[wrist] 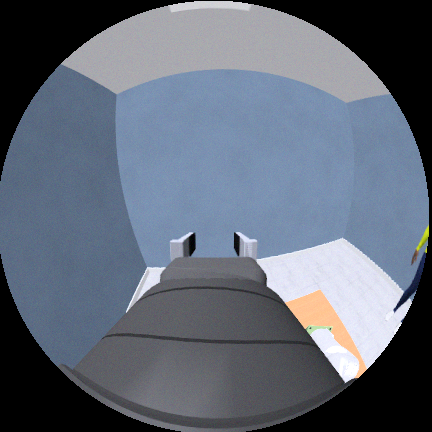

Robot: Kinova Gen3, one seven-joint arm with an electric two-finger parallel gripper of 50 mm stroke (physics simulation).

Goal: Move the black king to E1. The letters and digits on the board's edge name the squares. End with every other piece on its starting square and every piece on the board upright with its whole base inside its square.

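Where they show: gripper, between the fingertips: (214, 240); arm's base, origin of its link: (317, 337).
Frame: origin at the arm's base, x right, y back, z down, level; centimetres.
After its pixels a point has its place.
My gripper (214, 240) {x -0.1, y -38.9, z -52.2 cm} is open, with nothing between its two fingers. It points toward a blue wall, away from the table. The black king, square E1, the chessboard and the other pieces do not show in the wrist view, so where the gripper is relative to them cannot be told.
An orange table top (311, 304) {x 29.8, y 14.5, z 19.6 cm} shows at the lower right, partly hidden by the gripper body. On it are a small green plate (319, 329) {x 2.3, y -0.5, z -4.3 cm} and a white rounded arm part (344, 361). A person (412, 287) stands at the right edge, on the pale tiled floor (345, 280).
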